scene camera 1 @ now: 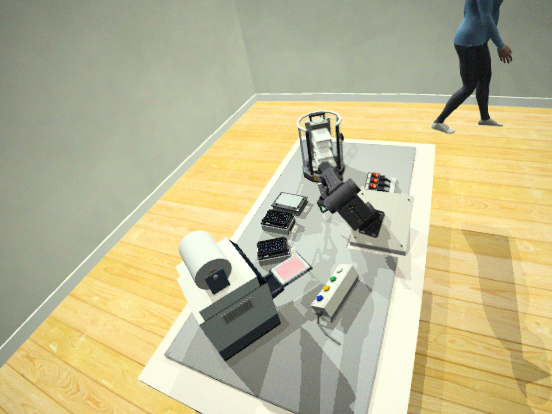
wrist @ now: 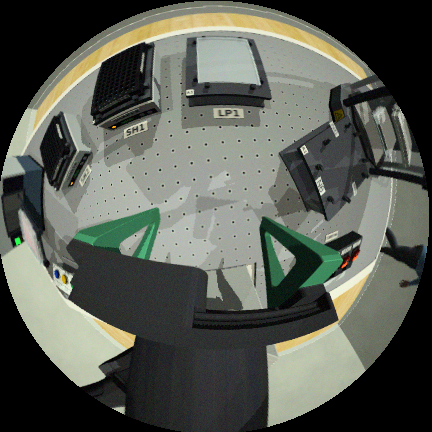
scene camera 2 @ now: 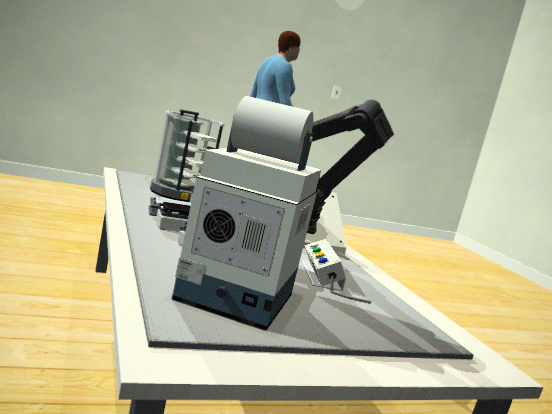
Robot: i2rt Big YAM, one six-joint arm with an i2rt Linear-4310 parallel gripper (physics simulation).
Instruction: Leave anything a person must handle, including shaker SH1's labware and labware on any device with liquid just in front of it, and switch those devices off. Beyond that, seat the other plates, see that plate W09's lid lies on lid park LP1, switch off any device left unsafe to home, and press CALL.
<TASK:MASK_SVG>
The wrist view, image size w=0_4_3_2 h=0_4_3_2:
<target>gripper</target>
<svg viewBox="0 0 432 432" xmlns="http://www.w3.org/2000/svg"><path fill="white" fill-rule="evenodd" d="M80 229L66 245L66 250L78 265L69 281L73 287L67 299L94 317L135 335L127 376L124 414L139 421L184 432L242 432L267 427L268 370L266 345L306 335L338 320L329 292L326 292L323 281L342 262L338 251L287 228L266 216L263 216L261 219L259 234L265 275L267 308L247 310L205 309L208 275L203 269L195 266L149 260L160 222L158 207ZM270 234L295 256L295 264L286 275L284 275L275 254ZM148 224L132 256L121 254L119 243Z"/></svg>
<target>clear lid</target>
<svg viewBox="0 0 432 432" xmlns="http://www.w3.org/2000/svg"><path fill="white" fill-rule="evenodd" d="M196 37L198 85L204 85L204 82L209 82L209 84L250 86L252 83L255 84L255 87L260 86L258 72L247 39L220 36Z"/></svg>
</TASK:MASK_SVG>
